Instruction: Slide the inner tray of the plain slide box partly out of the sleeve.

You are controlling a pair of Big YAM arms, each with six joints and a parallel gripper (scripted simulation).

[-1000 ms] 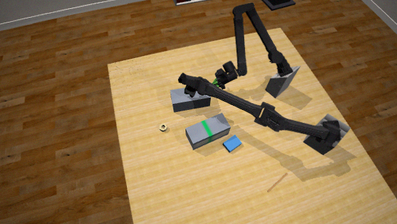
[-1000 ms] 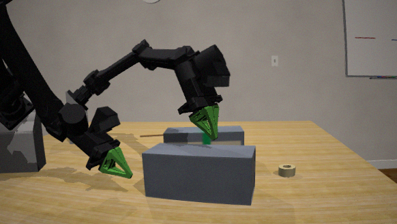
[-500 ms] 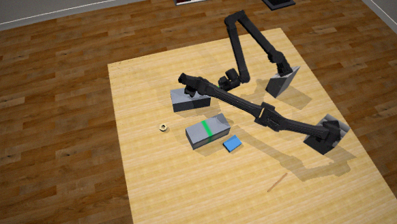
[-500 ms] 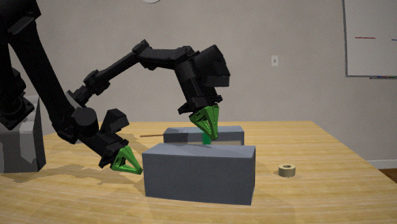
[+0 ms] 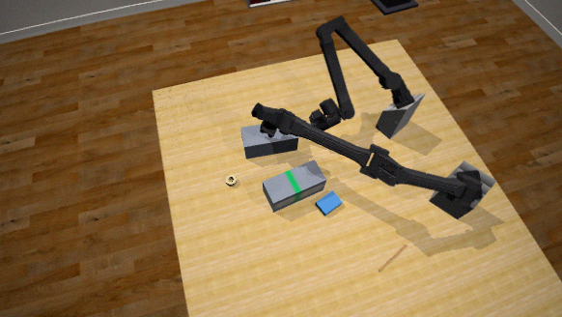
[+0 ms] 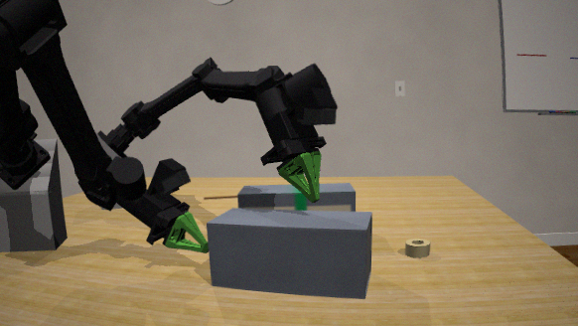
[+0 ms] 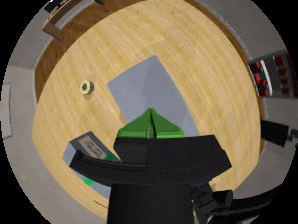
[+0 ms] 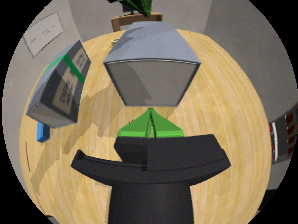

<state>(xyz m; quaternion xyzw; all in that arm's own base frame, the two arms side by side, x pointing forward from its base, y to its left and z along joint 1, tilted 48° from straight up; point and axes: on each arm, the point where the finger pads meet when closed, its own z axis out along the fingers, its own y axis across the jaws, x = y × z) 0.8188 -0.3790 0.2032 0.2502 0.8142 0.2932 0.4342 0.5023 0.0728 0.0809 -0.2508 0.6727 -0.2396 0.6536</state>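
Now: the plain grey slide box 10 cm below my left hand and 4 cm behind it. From my left hand the other things lie so: blue flat block: 40 cm to the left, 15 cm behind, 13 cm below; thin wooden stick: 73 cm to the left, 29 cm behind, 14 cm below.
The plain grey slide box is 160 mm ahead of my right hand and 40 mm to the right of it. From my right hand the other things lie so: blue flat block (360 mm to the left, 40 mm ahead, 30 mm below); then thin wooden stick (690 mm to the left, 90 mm behind, 40 mm below).
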